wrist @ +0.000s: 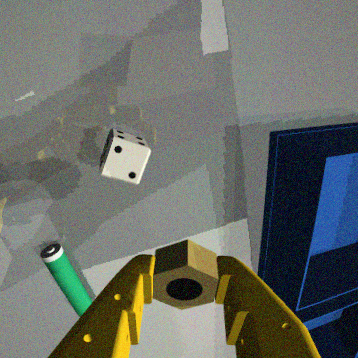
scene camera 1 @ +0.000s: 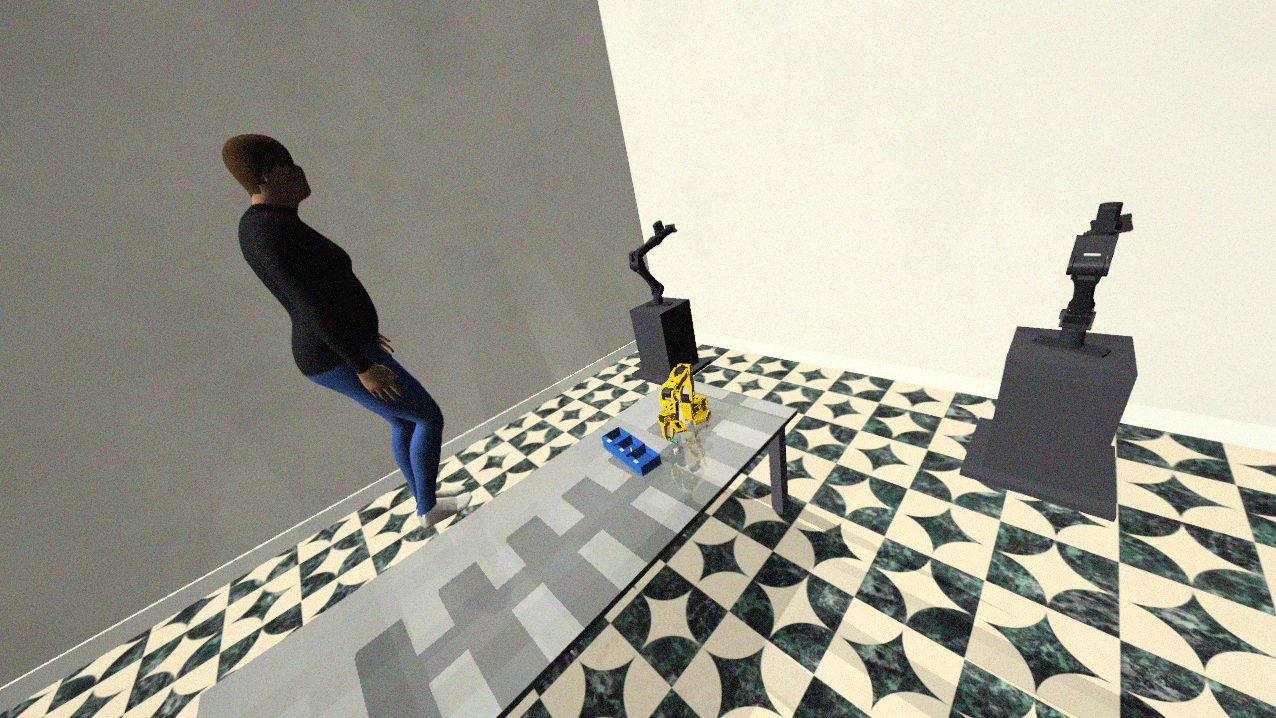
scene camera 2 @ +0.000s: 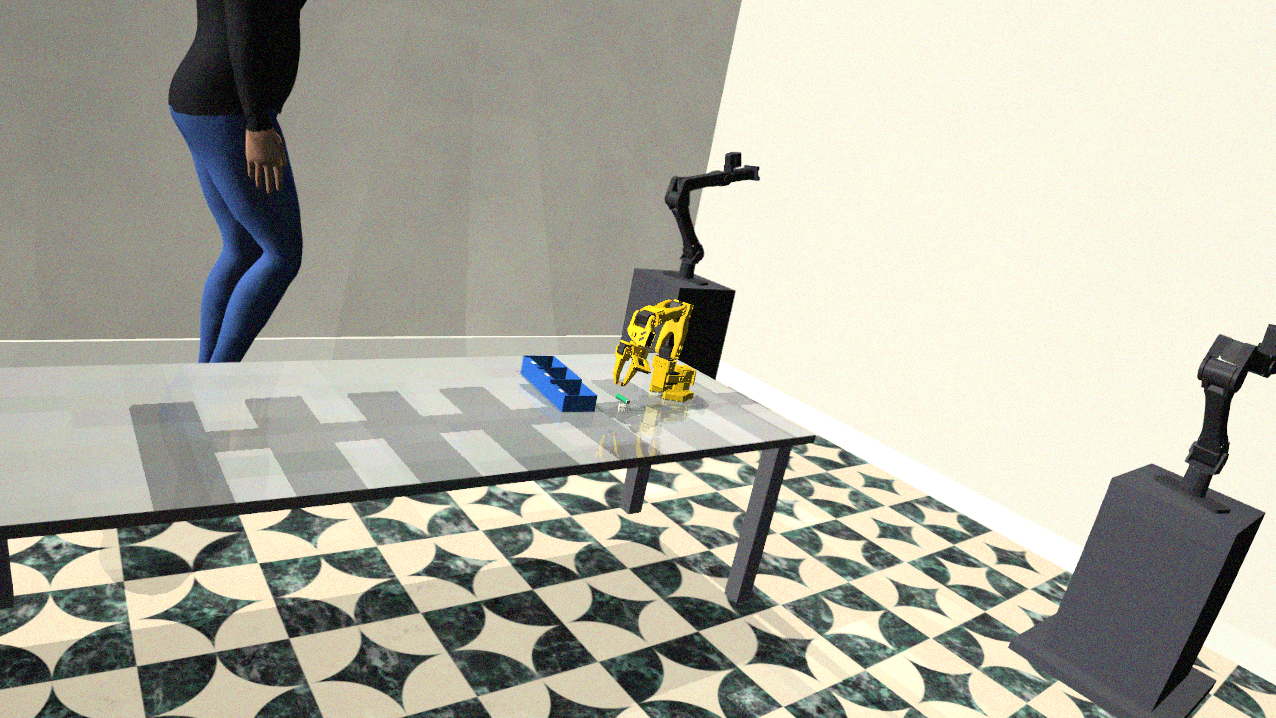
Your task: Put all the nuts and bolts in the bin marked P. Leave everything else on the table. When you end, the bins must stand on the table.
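Where they show: hand at its tool point: [wrist: 153,272] [scene camera 1: 671,437] [scene camera 2: 623,383]; arm's base at its link origin: [scene camera 1: 693,418] [scene camera 2: 664,394].
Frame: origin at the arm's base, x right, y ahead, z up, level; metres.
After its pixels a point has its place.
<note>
A brass hex nut [wrist: 185,280] {z 0.068, x -0.067, y 0.202 m} is held between my jaws in the wrist view, pressed on both sides. My yellow gripper [scene camera 1: 671,434] [scene camera 2: 622,380] {z 0.063, x -0.068, y 0.195 m} [wrist: 185,287] {z 0.063, x -0.068, y 0.195 m} is shut on it, above the table [scene camera 1: 571,535] {z 0.000, x -0.061, y 0.646 m} [scene camera 2: 89,446] {z 0.000, x -0.076, y 1.279 m}. The blue bin row [scene camera 1: 649,466] {z 0.020, x -0.067, y 0.315 m} [scene camera 2: 580,403] {z 0.020, x -0.068, y 0.305 m} [wrist: 287,170] {z 0.017, x -0.059, y 0.264 m} has several compartments and stands upright on the table; in the wrist view it is right of my jaws. Small light labels show on it, but I cannot read which is P. No bolt can be made out in these views.
A white die [scene camera 2: 621,408] {z 0.009, x -0.087, y 0.200 m} [wrist: 126,161] {z 0.016, x -0.081, y 0.195 m} lies on the table near the bin row. A green cylinder with a dark and white end [scene camera 2: 622,398] {z 0.007, x -0.026, y 0.154 m} [wrist: 70,285] {z 0.010, x -0.025, y 0.153 m} lies near it, partly behind my left jaw in the wrist view. A person [scene camera 1: 307,276] [scene camera 2: 236,178] stands behind the table.
</note>
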